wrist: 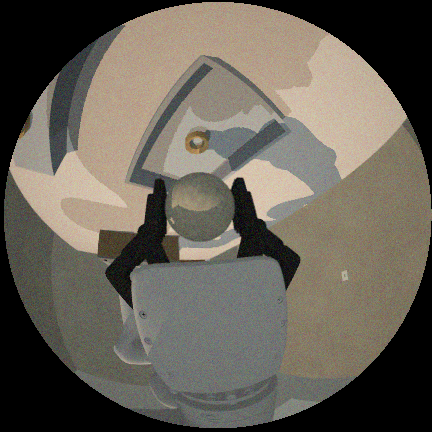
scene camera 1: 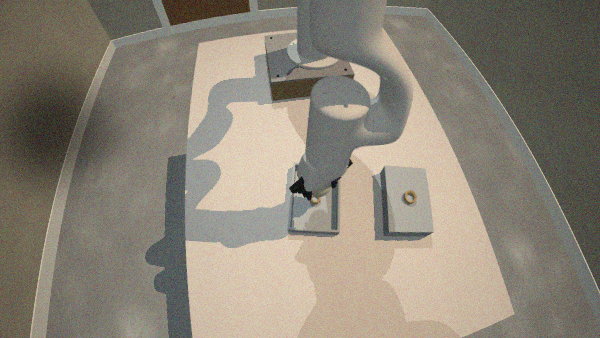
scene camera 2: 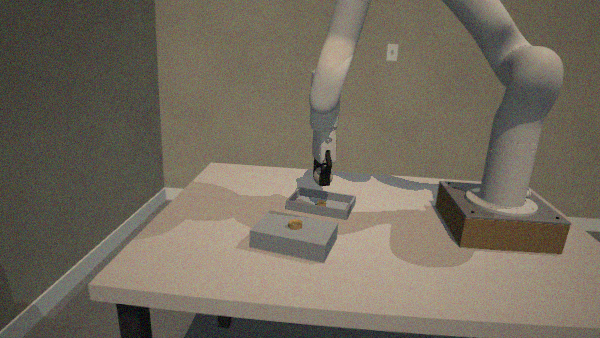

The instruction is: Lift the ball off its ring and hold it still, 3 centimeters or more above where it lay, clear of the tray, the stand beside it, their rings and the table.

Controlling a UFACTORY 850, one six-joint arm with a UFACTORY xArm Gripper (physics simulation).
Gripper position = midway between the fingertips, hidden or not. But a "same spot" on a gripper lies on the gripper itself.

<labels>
The gripper shows in the wrist view, in scene camera 1 and in scene camera 2 point(321, 181). One and the same spot on the gripper: point(scene camera 1: 298, 186) is point(wrist: 289, 282).
</labels>
